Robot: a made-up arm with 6 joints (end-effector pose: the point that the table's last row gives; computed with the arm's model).
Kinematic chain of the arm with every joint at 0, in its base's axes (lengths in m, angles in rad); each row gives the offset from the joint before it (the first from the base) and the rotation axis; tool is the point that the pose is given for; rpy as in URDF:
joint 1: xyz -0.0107 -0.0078 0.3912 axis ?
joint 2: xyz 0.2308 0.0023 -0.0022 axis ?
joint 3: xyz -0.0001 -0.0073 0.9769 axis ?
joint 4: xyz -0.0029 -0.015 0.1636 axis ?
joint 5: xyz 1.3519 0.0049 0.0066 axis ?
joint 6: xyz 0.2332 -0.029 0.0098 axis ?
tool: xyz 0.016 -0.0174 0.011 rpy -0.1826 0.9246 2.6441
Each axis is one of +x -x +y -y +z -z.
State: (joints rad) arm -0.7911 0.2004 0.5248 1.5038 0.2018 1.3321
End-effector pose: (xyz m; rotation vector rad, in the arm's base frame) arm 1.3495 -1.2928 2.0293 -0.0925 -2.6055 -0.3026
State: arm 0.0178 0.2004 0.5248 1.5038 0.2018 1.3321
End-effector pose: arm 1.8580 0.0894 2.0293 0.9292 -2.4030 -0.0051
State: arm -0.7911 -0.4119 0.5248 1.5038 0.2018 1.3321
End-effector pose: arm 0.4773 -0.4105 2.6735 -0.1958 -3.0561 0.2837
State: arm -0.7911 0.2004 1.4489 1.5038 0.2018 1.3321
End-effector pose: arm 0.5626 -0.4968 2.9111 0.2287 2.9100 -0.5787
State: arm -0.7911 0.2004 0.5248 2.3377 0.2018 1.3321
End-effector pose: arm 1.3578 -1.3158 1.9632 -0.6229 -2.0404 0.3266
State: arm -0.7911 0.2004 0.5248 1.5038 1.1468 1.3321
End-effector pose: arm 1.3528 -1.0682 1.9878 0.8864 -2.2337 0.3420
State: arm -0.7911 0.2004 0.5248 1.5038 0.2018 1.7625
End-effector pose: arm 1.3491 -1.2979 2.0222 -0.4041 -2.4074 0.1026
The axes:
joint 1: +z
joint 2: +y
joint 3: -y
joint 4: -x
joint 5: -y
joint 6: -x

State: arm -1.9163 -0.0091 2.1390 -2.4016 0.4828 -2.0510
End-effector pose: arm 0.1506 0.6678 2.6510 0.3082 2.1863 -0.8649
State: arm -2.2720 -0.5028 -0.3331 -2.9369 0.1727 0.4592
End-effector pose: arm -0.8589 -1.0102 1.5940 -1.7969 -0.8607 -0.7711
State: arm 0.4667 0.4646 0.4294 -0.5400 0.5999 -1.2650
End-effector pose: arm 2.0417 0.8825 1.4744 -0.5151 -2.1468 1.3949
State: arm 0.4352 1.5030 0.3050 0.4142 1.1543 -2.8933
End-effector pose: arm 1.8568 0.9315 -0.7608 1.0606 -1.8514 0.9737
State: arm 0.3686 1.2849 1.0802 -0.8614 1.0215 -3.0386
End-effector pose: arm 2.5574 0.7802 0.6565 0.6714 -2.7726 -0.8276
